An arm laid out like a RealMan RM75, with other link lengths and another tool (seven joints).
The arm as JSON. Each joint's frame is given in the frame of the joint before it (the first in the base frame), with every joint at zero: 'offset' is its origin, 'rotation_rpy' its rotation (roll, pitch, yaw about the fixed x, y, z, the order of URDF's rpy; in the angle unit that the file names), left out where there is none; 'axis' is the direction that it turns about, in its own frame. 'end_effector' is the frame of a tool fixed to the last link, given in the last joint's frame.
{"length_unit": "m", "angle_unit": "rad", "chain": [
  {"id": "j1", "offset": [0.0, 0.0, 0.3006], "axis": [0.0, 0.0, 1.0]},
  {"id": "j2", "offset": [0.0, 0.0, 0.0], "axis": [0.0, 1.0, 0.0]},
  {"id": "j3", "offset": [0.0, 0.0, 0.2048], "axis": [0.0, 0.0, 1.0]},
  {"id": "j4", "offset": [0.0, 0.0, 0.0], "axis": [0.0, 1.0, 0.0]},
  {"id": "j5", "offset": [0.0, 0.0, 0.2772], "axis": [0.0, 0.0, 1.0]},
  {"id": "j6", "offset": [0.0, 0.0, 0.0], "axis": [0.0, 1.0, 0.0]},
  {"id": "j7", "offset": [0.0, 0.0, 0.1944], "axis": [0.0, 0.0, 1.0]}
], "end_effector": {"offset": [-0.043, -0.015, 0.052], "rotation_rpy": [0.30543, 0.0, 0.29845]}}
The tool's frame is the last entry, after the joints.
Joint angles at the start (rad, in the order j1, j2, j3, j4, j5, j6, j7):
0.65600, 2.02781, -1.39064, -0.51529, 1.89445, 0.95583, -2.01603
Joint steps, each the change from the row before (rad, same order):
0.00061, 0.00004, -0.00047, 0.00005, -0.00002, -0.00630, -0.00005
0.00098, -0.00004, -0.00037, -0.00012, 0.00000, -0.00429, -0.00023
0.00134, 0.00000, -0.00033, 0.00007, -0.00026, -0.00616, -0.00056
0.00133, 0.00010, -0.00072, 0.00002, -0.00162, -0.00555, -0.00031
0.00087, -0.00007, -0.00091, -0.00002, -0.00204, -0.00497, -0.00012
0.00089, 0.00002, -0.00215, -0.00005, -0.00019, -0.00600, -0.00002
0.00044, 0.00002, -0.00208, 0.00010, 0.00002, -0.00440, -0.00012
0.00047, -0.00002, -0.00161, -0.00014, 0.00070, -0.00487, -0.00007
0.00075, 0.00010, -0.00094, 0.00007, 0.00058, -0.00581, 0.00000
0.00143, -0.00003, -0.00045, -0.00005, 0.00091, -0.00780, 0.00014
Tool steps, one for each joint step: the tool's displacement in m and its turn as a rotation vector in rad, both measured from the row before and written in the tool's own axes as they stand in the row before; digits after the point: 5 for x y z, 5 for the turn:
0.00010, -0.00115, 0.00063, 0.00558, 0.00089, -0.00095
-0.00023, -0.00062, 0.00052, 0.00346, 0.00018, -0.00135
-0.00019, -0.00094, 0.00073, 0.00510, 0.00044, -0.00204
0.00013, -0.00056, 0.00074, 0.00404, 0.00140, -0.00305
0.00038, -0.00056, 0.00061, 0.00369, 0.00191, -0.00314
0.00030, -0.00053, 0.00075, 0.00413, 0.00166, -0.00231
0.00044, -0.00032, 0.00053, 0.00290, 0.00158, -0.00175
0.00011, -0.00059, 0.00053, 0.00368, 0.00081, -0.00107
0.00002, -0.00088, 0.00063, 0.00478, 0.00068, -0.00073
-0.00043, -0.00137, 0.00085, 0.00675, 0.00011, -0.00070

